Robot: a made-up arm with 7 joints. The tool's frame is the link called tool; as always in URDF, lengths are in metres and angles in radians. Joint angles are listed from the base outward.
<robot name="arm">
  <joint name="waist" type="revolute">
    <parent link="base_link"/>
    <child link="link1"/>
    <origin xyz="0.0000 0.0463 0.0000" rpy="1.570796 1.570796 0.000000"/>
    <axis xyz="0 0 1"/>
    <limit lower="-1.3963" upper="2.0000"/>
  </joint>
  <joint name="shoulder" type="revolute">
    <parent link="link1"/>
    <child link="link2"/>
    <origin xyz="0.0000 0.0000 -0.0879" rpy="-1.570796 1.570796 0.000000"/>
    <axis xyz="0 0 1"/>
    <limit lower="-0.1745" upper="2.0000"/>
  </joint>
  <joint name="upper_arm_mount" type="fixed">
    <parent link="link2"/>
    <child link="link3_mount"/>
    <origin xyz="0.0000 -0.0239 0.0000" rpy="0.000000 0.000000 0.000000"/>
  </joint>
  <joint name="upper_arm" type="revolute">
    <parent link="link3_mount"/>
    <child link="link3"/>
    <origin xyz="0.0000 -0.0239 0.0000" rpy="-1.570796 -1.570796 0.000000"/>
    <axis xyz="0 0 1"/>
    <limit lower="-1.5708" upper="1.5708"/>
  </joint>
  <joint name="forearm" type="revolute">
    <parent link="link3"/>
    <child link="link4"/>
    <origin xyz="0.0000 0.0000 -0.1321" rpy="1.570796 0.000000 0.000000"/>
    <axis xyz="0 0 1"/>
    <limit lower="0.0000" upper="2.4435"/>
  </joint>
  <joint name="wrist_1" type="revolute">
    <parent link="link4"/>
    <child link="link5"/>
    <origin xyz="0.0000 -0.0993 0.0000" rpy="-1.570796 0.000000 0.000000"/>
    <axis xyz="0 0 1"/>
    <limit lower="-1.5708" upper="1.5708"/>
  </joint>
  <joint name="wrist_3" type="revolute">
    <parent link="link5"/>
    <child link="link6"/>
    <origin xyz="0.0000 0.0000 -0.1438" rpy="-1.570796 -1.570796 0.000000"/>
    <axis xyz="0 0 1"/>
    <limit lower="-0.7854" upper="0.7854"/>
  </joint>
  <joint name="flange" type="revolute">
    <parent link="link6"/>
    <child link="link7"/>
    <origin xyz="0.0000 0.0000 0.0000" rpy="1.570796 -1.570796 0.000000"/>
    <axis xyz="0 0 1"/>
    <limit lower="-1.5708" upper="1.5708"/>
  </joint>
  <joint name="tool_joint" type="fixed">
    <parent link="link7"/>
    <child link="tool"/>
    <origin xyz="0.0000 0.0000 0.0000" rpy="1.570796 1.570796 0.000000"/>
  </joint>
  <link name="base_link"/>
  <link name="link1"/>
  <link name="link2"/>
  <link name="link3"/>
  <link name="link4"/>
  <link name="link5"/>
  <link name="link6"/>
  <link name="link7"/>
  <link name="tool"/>
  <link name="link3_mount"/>
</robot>
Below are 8 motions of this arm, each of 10 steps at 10 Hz.
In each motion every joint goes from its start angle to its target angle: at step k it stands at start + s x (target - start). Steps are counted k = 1, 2, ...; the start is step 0. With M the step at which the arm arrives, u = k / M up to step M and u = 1 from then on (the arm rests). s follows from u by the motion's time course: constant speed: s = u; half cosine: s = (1 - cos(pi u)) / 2; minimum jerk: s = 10 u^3 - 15 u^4 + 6 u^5.
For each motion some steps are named. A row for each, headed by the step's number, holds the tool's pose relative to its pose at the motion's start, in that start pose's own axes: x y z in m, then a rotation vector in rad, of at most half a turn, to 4 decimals.
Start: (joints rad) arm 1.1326 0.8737 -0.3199 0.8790 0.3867 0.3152 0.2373
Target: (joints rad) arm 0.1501 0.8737 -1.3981 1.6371 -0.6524 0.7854 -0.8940
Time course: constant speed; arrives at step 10
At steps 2, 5, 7, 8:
2: -0.0498 -0.0756 -0.0015 0.0484 0.2073 -0.4436
5: -0.1467 -0.1836 0.0544 0.0038 0.1869 -1.0732
7: -0.2047 -0.2370 0.1344 -0.1062 -0.0313 -1.3562
8: -0.2255 -0.2552 0.1847 -0.1758 -0.1813 -1.4287

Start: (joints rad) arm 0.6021 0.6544 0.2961 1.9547 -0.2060 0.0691 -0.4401
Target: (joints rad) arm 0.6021 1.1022 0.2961 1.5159 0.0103 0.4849 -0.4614
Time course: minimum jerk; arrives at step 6
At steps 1, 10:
1: -0.0031 0.0003 -0.0012 -0.0064 0.0190 -0.0167
10: -0.0779 0.0436 -0.0446 -0.0183 0.5336 -0.5164

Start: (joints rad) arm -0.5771 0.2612 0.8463 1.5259 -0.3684 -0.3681 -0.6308
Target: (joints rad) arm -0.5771 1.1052 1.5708 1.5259 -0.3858 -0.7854 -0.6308
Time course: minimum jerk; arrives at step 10
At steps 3, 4, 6, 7, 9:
3: 0.0055 0.0315 -0.0458 0.1082 -0.1809 -0.0359
4: 0.0198 0.0629 -0.0857 0.2092 -0.3569 -0.0630
6: 0.0815 0.1396 -0.1581 0.4439 -0.7858 -0.1022
7: 0.1158 0.1716 -0.1769 0.5423 -0.9700 -0.1089
9: 0.1526 0.2026 -0.1879 0.6412 -1.1547 -0.1097

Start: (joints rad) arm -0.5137 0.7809 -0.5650 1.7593 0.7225 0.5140 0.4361
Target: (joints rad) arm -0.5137 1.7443 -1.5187 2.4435 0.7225 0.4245 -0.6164
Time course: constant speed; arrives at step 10
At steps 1, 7, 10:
1: -0.0089 -0.0142 0.0010 0.0527 0.0853 -0.0662
7: -0.0840 -0.0971 0.0518 0.3202 0.5184 -0.3077
10: -0.1015 -0.1387 0.0956 0.4822 0.7100 -0.3173

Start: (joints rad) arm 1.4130 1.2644 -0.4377 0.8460 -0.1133 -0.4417 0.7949
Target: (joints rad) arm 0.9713 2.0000 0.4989 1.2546 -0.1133 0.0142 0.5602
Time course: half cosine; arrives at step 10
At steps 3, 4, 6, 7, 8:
3: -0.0032 0.0311 0.0578 0.1870 0.1414 -0.0035
4: 0.0053 0.0538 0.0969 0.3159 0.2274 -0.0321
6: 0.0563 0.1027 0.1758 0.6035 0.3717 -0.1634
7: 0.0929 0.1211 0.2048 0.7315 0.4086 -0.2486
8: 0.1270 0.1325 0.2241 0.8312 0.4227 -0.3253

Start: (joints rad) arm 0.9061 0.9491 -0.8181 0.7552 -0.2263 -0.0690 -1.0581
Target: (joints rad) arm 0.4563 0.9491 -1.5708 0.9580 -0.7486 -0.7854 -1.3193
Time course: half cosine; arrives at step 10
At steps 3, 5, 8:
3: 0.0066 -0.0183 0.0507 -0.1618 -0.2858 0.0831
5: 0.0092 -0.0284 0.1321 -0.4501 -0.6264 0.2931
8: -0.0001 -0.0046 0.2492 -0.9398 -0.9169 0.7184

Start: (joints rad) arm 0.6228 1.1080 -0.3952 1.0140 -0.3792 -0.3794 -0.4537
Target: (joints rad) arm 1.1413 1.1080 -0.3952 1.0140 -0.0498 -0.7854 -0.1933
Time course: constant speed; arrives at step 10
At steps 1, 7, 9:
1: 0.0008 0.0113 -0.0093 0.0383 -0.0291 0.0435
7: 0.0065 0.0875 -0.0521 0.2884 -0.2718 0.2443
9: 0.0087 0.1154 -0.0608 0.3787 -0.3734 0.2838

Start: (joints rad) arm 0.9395 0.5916 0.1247 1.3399 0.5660 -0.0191 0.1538
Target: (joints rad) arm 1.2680 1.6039 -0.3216 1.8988 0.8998 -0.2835 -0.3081
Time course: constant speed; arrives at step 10
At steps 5, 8, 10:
5: 0.1235 -0.0173 -0.0052 -0.0767 -0.3957 -0.3391
8: 0.1662 -0.0381 0.0128 -0.1294 -0.5415 -0.4870
10: 0.1823 -0.0496 0.0292 -0.1506 -0.5962 -0.5664

